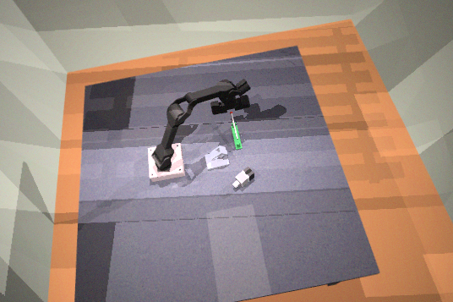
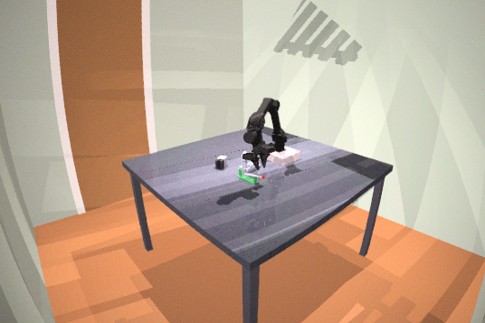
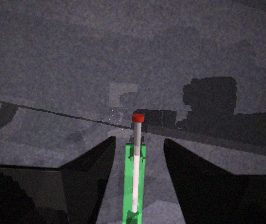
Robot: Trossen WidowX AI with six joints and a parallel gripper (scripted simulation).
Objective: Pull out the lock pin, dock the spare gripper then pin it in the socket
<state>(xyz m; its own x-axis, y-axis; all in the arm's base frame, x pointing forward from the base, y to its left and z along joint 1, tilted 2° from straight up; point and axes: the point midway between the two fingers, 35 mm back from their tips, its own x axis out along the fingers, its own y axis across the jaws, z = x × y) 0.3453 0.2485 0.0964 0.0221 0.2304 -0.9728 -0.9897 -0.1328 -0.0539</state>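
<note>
Now: gripper tip 20 mm short of the green bracket, 100 mm to the left of it and 70 mm above it. The rest, counted from my gripper tip: spare gripper 30 mm ahead, 350 mm to the right, 70 mm below; grey mount 70 mm behind, 220 mm to the right, 40 mm below.
</note>
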